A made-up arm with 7 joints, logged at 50 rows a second.
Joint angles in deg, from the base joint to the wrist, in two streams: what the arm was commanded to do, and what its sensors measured. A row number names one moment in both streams.
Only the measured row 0 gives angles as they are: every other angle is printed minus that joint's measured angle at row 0.
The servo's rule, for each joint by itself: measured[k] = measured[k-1] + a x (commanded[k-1-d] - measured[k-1]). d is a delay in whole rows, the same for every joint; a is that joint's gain. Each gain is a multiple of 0.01, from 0.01 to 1. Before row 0 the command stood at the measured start. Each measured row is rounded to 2 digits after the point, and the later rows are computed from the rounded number. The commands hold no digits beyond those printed.
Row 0, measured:
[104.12 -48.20 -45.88 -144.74 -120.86 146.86 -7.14]
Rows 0 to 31, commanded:
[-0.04 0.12 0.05 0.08 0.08 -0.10 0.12]
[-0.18 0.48 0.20 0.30 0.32 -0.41 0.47]
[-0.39 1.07 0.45 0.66 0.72 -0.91 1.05]
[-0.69 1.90 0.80 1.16 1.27 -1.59 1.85]
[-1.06 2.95 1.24 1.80 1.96 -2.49 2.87]
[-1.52 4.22 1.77 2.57 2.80 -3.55 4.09]
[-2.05 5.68 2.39 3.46 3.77 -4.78 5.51]
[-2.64 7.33 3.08 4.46 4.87 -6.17 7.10]
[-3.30 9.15 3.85 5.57 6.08 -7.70 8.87]
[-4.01 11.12 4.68 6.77 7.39 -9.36 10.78]
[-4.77 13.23 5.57 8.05 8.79 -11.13 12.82]
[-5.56 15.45 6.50 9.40 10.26 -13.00 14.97]
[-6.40 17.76 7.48 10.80 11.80 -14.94 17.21]
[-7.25 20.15 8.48 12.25 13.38 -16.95 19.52]
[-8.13 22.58 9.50 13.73 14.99 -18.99 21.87]
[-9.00 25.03 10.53 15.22 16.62 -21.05 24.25]
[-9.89 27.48 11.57 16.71 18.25 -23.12 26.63]
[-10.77 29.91 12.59 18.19 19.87 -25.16 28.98]
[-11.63 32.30 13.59 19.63 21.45 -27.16 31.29]
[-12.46 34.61 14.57 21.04 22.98 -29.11 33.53]
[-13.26 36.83 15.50 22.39 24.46 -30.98 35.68]
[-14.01 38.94 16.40 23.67 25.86 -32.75 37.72]
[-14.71 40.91 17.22 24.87 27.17 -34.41 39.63]
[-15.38 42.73 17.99 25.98 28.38 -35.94 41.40]
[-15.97 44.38 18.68 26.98 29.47 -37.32 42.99]
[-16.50 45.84 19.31 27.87 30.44 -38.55 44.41]
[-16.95 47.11 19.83 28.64 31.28 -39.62 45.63]
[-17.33 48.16 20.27 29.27 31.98 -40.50 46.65]
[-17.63 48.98 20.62 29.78 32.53 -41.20 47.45]
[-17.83 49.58 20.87 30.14 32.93 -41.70 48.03]
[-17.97 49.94 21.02 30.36 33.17 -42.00 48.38]
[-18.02 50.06 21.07 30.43 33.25 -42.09 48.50]
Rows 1 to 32, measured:
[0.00 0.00 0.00 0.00 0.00 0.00 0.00]
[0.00 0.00 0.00 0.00 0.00 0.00 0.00]
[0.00 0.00 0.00 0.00 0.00 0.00 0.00]
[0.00 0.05 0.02 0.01 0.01 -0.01 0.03]
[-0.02 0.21 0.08 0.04 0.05 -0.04 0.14]
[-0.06 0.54 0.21 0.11 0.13 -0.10 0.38]
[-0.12 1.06 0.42 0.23 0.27 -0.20 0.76]
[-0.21 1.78 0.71 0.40 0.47 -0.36 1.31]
[-0.34 2.71 1.08 0.64 0.75 -0.58 2.03]
[-0.51 3.84 1.54 0.95 1.11 -0.87 2.93]
[-0.72 5.17 2.08 1.34 1.56 -1.24 4.01]
[-0.98 6.68 2.70 1.81 2.10 -1.69 5.27]
[-1.28 8.37 3.39 2.36 2.73 -2.23 6.70]
[-1.63 10.22 4.15 2.99 3.46 -2.85 8.29]
[-2.02 12.21 4.97 3.70 4.28 -3.56 10.03]
[-2.46 14.32 5.85 4.48 5.18 -4.36 11.90]
[-2.94 16.54 6.77 5.33 6.16 -5.24 13.88]
[-3.46 18.84 7.73 6.25 7.22 -6.20 15.96]
[-4.01 21.19 8.71 7.24 8.35 -7.24 18.12]
[-4.60 23.58 9.71 8.28 9.54 -8.35 20.33]
[-5.22 25.99 10.72 9.37 10.78 -9.53 22.58]
[-5.86 28.39 11.72 10.50 12.06 -10.76 24.84]
[-6.52 30.75 12.72 11.66 13.37 -12.04 27.10]
[-7.19 33.06 13.69 12.84 14.70 -13.37 29.33]
[-7.87 35.29 14.64 14.03 16.04 -14.73 31.51]
[-8.55 37.43 15.54 15.22 17.38 -16.11 33.62]
[-9.23 39.44 16.40 16.40 18.70 -17.50 35.64]
[-9.90 41.32 17.20 17.56 19.99 -18.89 37.55]
[-10.56 43.04 17.94 18.69 21.24 -20.27 39.33]
[-11.20 44.59 18.60 19.78 22.44 -21.62 40.97]
[-11.81 45.95 19.18 20.82 23.58 -22.94 42.45]
[-12.39 47.10 19.68 21.81 24.65 -24.22 43.75]
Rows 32 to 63, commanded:
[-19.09 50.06 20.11 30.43 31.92 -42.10 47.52]
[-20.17 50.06 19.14 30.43 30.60 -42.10 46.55]
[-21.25 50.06 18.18 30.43 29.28 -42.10 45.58]
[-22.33 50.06 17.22 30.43 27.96 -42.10 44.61]
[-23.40 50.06 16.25 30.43 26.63 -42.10 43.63]
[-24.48 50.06 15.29 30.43 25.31 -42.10 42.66]
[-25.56 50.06 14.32 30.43 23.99 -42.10 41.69]
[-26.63 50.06 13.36 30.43 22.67 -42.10 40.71]
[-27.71 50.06 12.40 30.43 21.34 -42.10 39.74]
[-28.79 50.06 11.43 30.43 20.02 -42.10 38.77]
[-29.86 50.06 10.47 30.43 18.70 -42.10 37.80]
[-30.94 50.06 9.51 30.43 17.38 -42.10 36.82]
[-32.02 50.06 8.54 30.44 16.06 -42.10 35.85]
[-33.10 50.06 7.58 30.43 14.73 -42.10 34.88]
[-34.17 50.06 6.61 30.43 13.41 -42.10 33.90]
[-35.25 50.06 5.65 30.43 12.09 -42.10 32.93]
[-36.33 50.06 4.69 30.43 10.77 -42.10 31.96]
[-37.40 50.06 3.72 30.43 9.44 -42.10 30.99]
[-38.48 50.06 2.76 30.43 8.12 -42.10 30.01]
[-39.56 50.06 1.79 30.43 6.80 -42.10 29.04]
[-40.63 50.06 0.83 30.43 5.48 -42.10 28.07]
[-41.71 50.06 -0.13 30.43 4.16 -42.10 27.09]
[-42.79 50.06 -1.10 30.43 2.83 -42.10 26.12]
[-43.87 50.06 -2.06 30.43 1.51 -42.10 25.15]
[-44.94 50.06 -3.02 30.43 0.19 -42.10 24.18]
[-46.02 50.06 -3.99 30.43 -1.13 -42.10 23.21]
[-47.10 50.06 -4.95 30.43 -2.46 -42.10 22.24]
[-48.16 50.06 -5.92 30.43 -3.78 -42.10 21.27]
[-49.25 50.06 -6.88 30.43 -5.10 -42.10 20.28]
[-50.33 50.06 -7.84 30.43 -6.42 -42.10 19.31]
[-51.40 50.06 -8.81 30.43 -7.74 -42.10 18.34]
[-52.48 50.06 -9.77 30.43 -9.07 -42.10 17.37]
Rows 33 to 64, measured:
[-12.93 48.04 20.10 22.73 25.64 -25.44 44.86]
[-13.43 48.76 20.42 23.57 26.54 -26.60 45.78]
[-13.89 49.25 20.65 24.32 27.35 -27.68 46.49]
[-14.41 49.56 20.46 24.99 27.90 -28.69 46.76]
[-14.99 49.75 20.00 25.59 28.22 -29.63 46.71]
[-15.62 49.87 19.36 26.12 28.35 -30.50 46.42]
[-16.29 49.94 18.61 26.59 28.30 -31.31 45.95]
[-17.00 49.99 17.78 27.01 28.10 -32.07 45.35]
[-17.75 50.02 16.91 27.39 27.77 -32.77 44.65]
[-18.53 50.04 16.00 27.72 27.32 -33.42 43.88]
[-19.34 50.05 15.08 28.02 26.76 -34.03 43.06]
[-20.18 50.05 14.14 28.29 26.11 -34.59 42.20]
[-21.04 50.05 13.19 28.53 25.38 -35.12 41.31]
[-21.92 50.05 12.24 28.74 24.58 -35.61 40.40]
[-22.82 50.05 11.28 28.93 23.72 -36.06 39.47]
[-23.74 50.05 10.32 29.10 22.80 -36.48 38.53]
[-24.68 50.05 9.36 29.25 21.83 -36.87 37.58]
[-25.63 50.05 8.40 29.38 20.82 -37.24 36.62]
[-26.59 50.05 7.44 29.50 19.77 -37.58 35.66]
[-27.56 50.05 6.48 29.60 18.69 -37.90 34.70]
[-28.54 50.05 5.51 29.69 17.58 -38.19 33.74]
[-29.53 50.05 4.55 29.77 16.44 -38.46 32.77]
[-30.53 50.05 3.58 29.84 15.28 -38.71 31.80]
[-31.54 50.05 2.62 29.90 14.10 -38.95 30.83]
[-32.56 50.05 1.66 29.96 12.91 -39.17 29.86]
[-33.58 50.05 0.69 30.01 11.70 -39.38 28.89]
[-34.61 50.05 -0.27 30.06 10.48 -39.57 27.92]
[-35.64 50.05 -1.23 30.10 9.25 -39.75 26.95]
[-36.68 50.05 -2.20 30.14 8.00 -39.91 25.98]
[-37.72 50.05 -3.16 30.17 6.74 -40.06 25.01]
[-38.76 50.05 -4.13 30.20 5.48 -40.20 24.04]
[-39.81 50.05 -5.09 30.23 4.21 -40.33 23.06]

